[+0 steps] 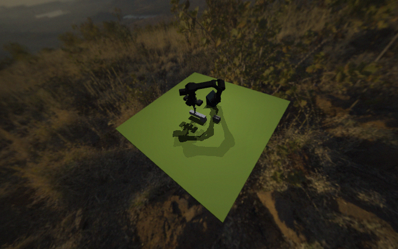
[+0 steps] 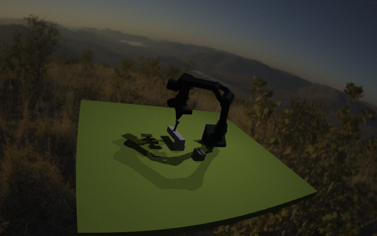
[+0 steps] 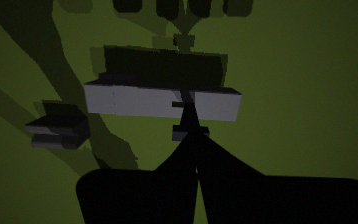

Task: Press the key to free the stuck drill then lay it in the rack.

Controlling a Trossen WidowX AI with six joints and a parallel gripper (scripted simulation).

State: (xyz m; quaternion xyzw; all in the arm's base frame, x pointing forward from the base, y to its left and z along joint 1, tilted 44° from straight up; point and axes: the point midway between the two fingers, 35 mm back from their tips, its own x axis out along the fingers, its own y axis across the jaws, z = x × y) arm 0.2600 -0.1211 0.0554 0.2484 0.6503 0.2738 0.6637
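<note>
The dark key is 4 cm below my gripper tip. Round my gripper tip: drill: 9 cm below, 5 cm to the left; then pale grey block: 10 cm below, 4 cm to the left; then dark grey rack: 20 cm to the left, 12 cm below, 8 cm behind.
</note>
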